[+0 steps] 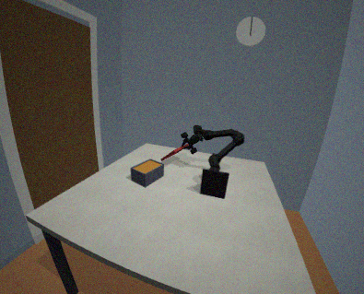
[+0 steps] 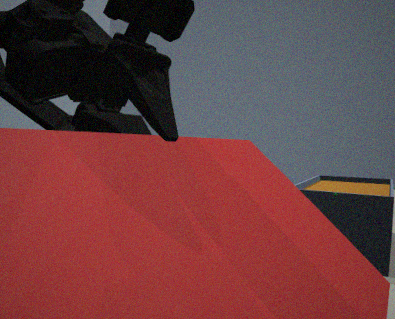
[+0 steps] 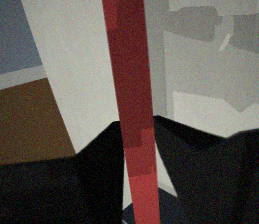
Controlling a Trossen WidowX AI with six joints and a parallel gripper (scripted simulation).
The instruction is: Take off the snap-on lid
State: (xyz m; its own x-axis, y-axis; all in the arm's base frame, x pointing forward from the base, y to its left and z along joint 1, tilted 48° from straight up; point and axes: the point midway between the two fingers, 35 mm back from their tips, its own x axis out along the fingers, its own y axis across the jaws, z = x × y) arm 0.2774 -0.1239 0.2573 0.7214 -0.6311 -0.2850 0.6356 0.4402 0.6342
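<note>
Right now my gripper tip is 6 cm short of the red lid, 2 cm to the left of it and 5 cm above it. The rest, counted from my gripper tip: storage box: 16 cm ahead, 31 cm to the left, 11 cm below.
</note>
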